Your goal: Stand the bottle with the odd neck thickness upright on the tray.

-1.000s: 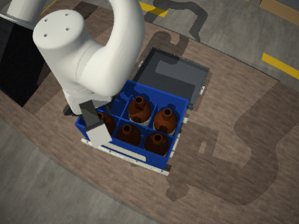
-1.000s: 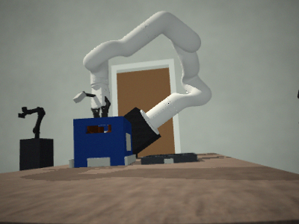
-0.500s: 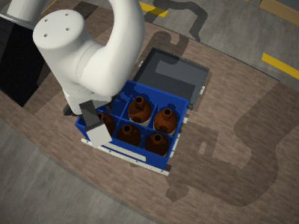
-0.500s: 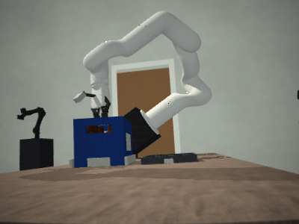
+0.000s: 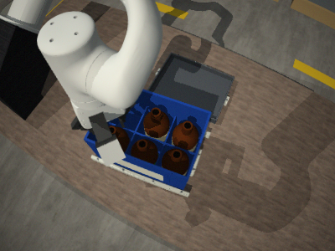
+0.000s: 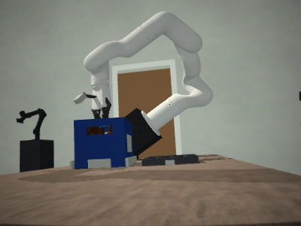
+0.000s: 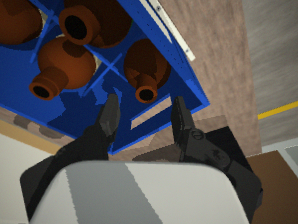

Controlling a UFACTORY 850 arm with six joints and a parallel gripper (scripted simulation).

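Now: hand 8 cm short of the blue crate, 5 cm to the right of it and 11 cm above it. The rest, counted from my hand: dark grey tray: 8 cm ahead, 32 cm to the left, 18 cm below.
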